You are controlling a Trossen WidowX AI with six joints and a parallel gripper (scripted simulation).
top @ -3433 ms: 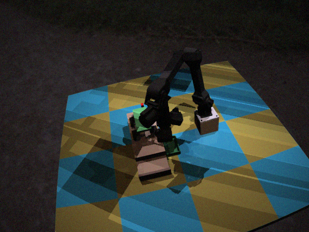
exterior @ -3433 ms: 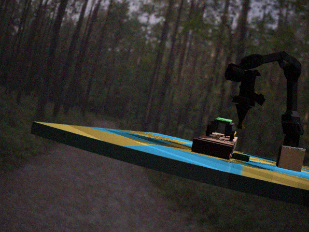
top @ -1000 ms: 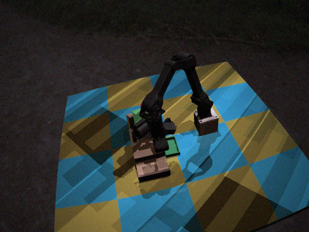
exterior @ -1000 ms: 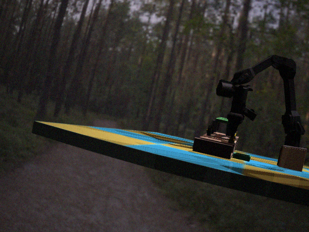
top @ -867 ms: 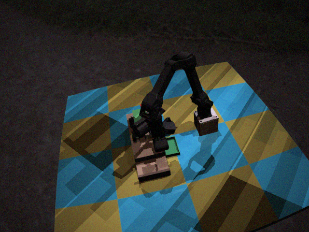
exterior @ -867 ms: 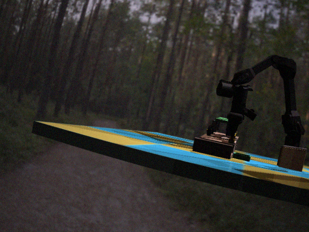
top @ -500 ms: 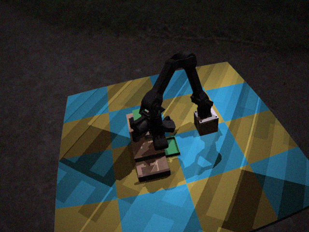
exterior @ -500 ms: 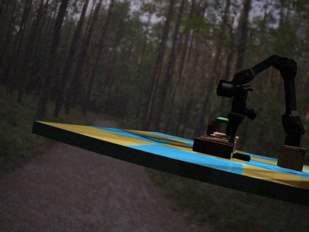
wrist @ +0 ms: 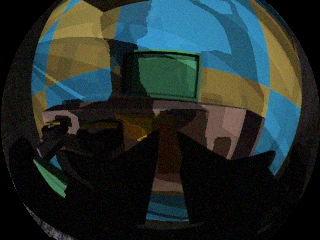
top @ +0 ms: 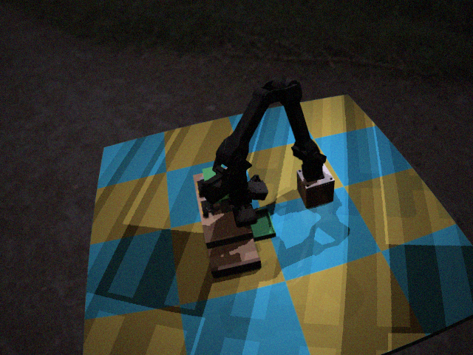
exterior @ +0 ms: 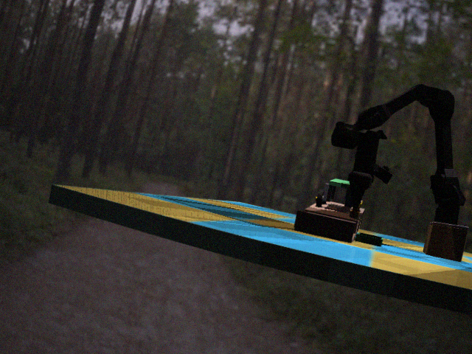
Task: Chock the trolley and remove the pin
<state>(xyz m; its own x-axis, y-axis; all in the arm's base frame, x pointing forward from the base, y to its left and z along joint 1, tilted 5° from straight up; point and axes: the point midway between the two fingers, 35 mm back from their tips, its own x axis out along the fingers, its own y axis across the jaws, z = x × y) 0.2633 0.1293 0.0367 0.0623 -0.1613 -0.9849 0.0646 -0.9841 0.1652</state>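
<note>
The yellow chock lies 20 mm to the right of my gripper tip and 10 mm below it. From my gripper tip the other things lie so: red-headed stop pin: 210 mm to the right, 50 mm ahead, 40 mm above; then green tray: 100 mm below, 60 mm behind, 20 mm to the right; then trolley: 110 mm to the right, 70 mm ahead, 20 mm above.
</note>
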